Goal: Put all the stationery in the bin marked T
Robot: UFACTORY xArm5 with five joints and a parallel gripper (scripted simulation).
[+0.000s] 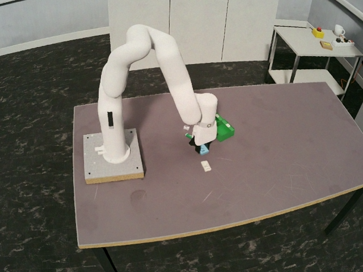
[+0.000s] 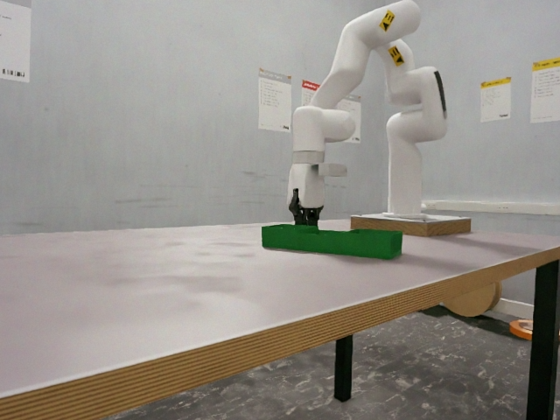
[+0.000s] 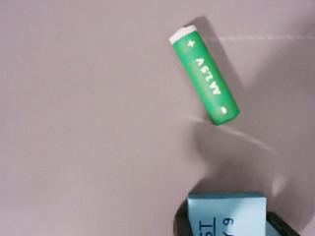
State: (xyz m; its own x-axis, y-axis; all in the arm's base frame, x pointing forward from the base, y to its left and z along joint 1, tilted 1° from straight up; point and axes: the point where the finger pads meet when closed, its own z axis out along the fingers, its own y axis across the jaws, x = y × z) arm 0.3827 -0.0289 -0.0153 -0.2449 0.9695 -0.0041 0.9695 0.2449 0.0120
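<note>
The green marker is 30 mm behind my hand, 80 mm to the left of it and 10 mm below it. Round my hand: long green bin 100 mm ahead, 160 mm to the left; flat white piece 10 mm behind, 100 mm to the right, 20 mm below; light blue block 20 mm below.
</note>
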